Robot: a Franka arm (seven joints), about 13 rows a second.
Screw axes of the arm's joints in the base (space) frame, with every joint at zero. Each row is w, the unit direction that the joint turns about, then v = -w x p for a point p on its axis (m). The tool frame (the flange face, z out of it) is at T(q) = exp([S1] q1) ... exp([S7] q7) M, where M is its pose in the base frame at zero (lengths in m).
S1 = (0, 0, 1, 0, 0, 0)
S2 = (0, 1, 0, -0.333, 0, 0)
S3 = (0, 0, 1, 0, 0, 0)
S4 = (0, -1, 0, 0.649, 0, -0.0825)
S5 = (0, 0, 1, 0, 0, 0)
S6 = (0, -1, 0, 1.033, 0, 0)
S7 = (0, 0, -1, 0, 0.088, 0)
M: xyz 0.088 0 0.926 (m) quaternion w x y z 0 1 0 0
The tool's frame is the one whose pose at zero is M.
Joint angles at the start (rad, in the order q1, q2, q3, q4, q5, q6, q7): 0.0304 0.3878 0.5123 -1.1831 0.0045 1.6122 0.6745
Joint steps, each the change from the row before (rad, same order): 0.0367 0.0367 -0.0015 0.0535 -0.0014 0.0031 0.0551; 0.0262 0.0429 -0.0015 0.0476 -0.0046 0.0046 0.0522; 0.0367 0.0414 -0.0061 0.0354 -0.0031 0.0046 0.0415; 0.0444 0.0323 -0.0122 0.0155 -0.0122 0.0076 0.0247
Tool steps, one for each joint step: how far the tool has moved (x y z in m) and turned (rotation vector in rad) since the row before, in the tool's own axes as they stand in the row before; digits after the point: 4 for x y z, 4 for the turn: -0.0009 -0.0177 0.0011 0.0247 0.0019 0.0284; 0.0044 -0.0112 0.0070 0.0179 -0.0042 0.0381; -0.0005 -0.0146 0.0144 0.0073 -0.0140 0.0216; -0.0053 -0.0157 0.0200 -0.0123 -0.0097 -0.0004
